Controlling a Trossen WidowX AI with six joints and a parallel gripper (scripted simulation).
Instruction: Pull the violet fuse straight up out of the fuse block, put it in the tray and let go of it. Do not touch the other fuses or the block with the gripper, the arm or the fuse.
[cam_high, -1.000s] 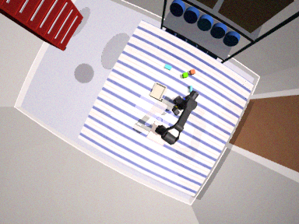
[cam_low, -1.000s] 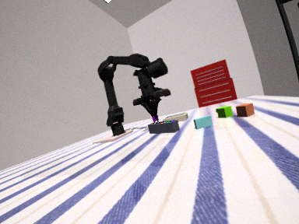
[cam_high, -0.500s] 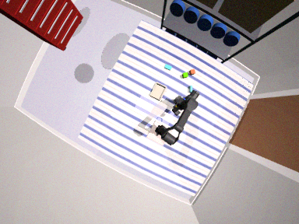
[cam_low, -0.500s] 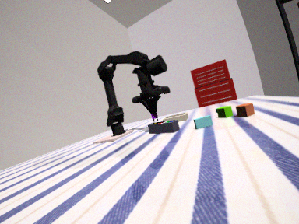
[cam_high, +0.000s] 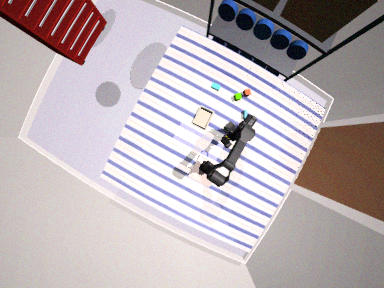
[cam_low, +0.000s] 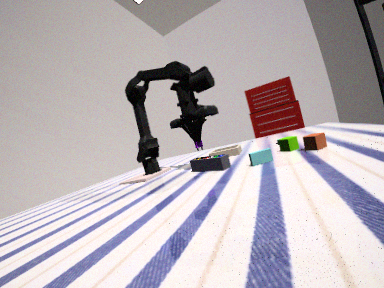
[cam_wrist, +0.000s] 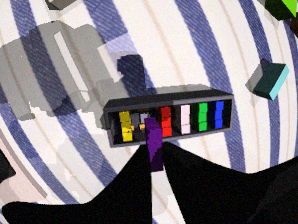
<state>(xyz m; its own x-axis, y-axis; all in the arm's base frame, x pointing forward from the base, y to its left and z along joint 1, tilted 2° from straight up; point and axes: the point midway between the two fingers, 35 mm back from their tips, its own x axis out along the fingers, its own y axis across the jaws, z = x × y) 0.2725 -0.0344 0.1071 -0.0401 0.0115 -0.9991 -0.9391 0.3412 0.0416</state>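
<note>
Right now the tray is 21 cm to the left of my gripper tip, 9 cm below it and 3 cm ahead of it. The rest, counted from my gripper tip: violet fuse 1 cm below; then red fuse 7 cm below, 2 cm ahead, 1 cm to the right; then yellow fuse 7 cm below, 2 cm behind.
</note>
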